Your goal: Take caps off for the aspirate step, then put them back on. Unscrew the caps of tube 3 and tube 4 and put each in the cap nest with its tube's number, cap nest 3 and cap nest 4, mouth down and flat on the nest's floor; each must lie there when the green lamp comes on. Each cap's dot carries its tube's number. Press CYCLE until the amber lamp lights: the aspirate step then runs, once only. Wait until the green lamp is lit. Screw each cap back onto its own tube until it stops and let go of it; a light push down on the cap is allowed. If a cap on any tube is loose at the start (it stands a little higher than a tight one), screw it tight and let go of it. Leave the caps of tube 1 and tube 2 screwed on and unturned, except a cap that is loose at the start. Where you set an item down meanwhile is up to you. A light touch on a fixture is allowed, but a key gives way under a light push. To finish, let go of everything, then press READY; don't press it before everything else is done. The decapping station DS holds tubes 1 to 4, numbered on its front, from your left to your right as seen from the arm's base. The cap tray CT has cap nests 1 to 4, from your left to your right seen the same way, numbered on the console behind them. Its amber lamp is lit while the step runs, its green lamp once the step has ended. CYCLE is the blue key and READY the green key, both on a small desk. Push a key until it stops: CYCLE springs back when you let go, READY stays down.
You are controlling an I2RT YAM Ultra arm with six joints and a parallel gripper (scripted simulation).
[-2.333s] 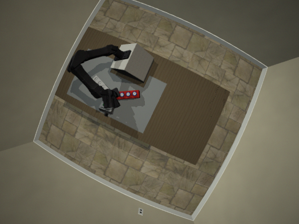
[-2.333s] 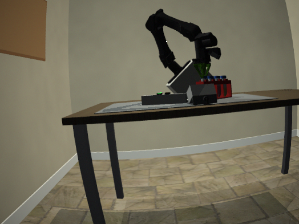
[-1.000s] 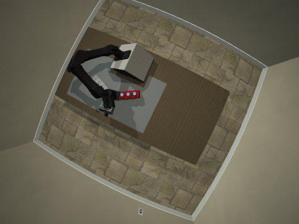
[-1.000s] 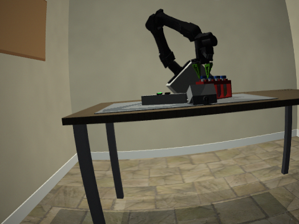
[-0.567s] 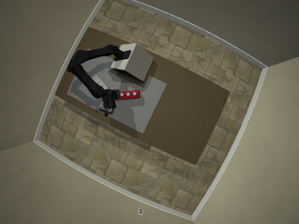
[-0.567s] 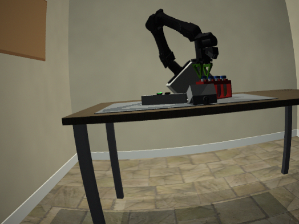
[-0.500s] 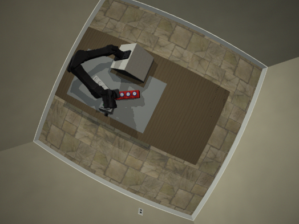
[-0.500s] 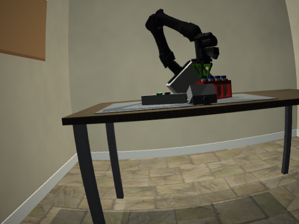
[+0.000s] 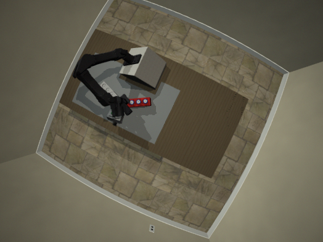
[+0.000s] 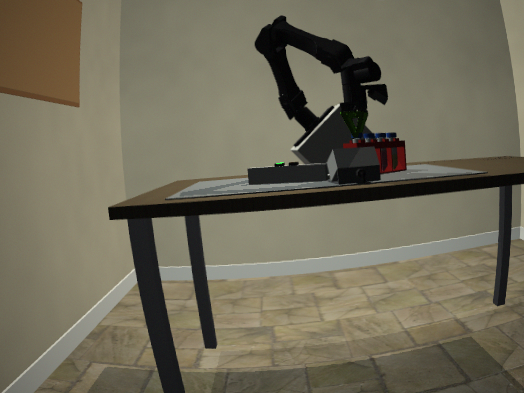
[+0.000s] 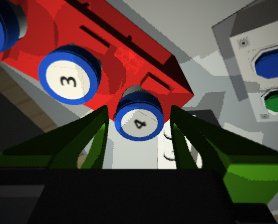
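The cap 4 is right at my hand. Round my hand: blue key (110 mm ahead, 50 mm to the right, 50 mm below); then cap 3 (20 mm behind, 50 mm to the left); then cap 2 (40 mm behind, 100 mm to the left).
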